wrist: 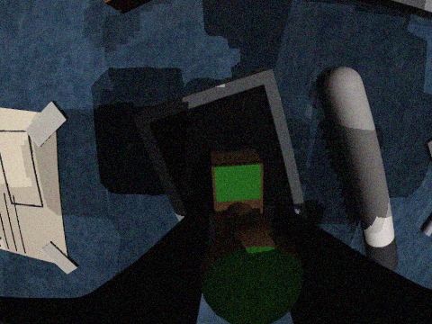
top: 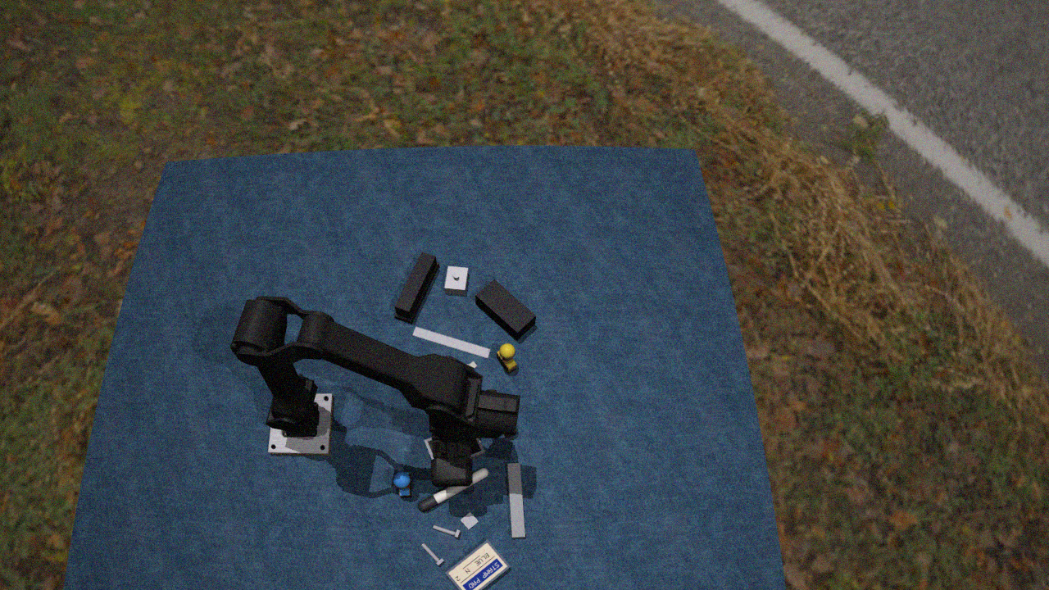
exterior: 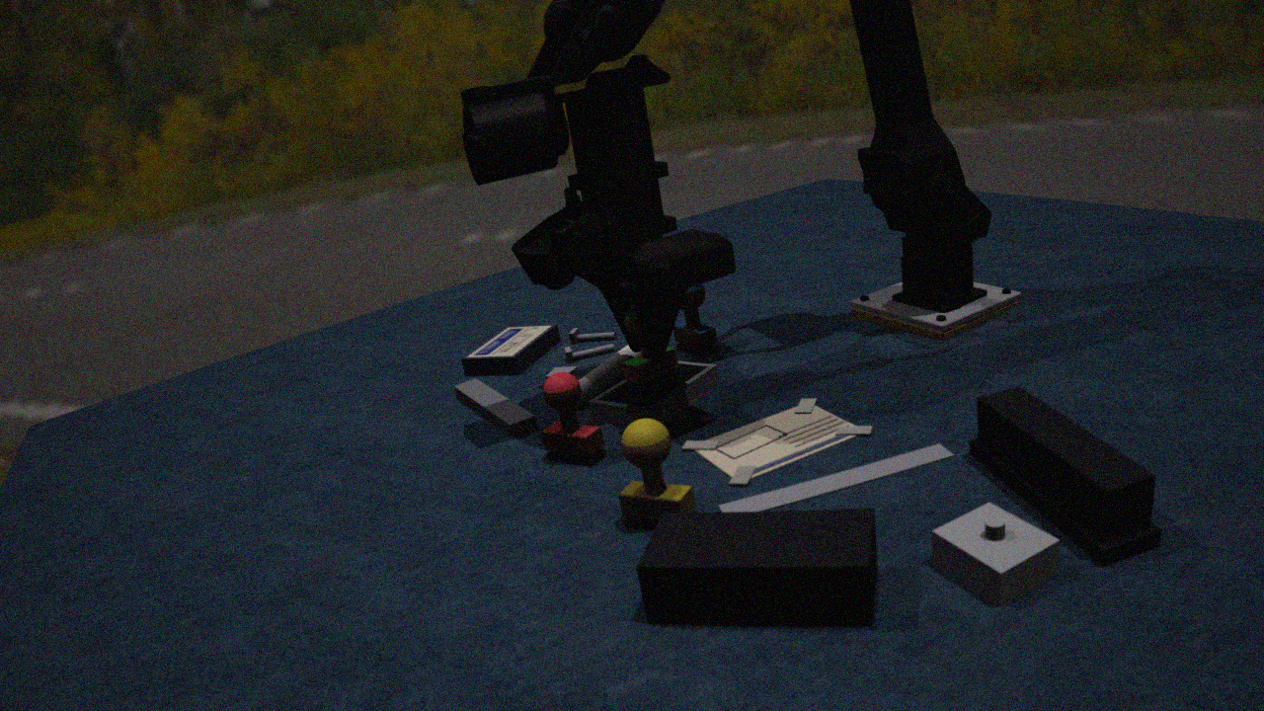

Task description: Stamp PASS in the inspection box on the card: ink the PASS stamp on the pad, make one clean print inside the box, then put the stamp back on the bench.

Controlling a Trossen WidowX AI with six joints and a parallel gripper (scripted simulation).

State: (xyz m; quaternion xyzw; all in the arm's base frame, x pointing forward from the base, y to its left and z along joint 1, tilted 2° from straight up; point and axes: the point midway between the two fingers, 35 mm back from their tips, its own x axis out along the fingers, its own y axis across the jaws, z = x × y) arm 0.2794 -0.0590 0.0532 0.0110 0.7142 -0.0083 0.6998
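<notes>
Right now the green-knobbed stamp is right at my gripper tip. From my gripper tip the other things lie so: white marker 8 cm to the right, 3 cm below, 2 cm behind; then red stamp 9 cm ahead, 4 cm to the left, 2 cm below; then dark ink pad tray 4 cm below.
</notes>
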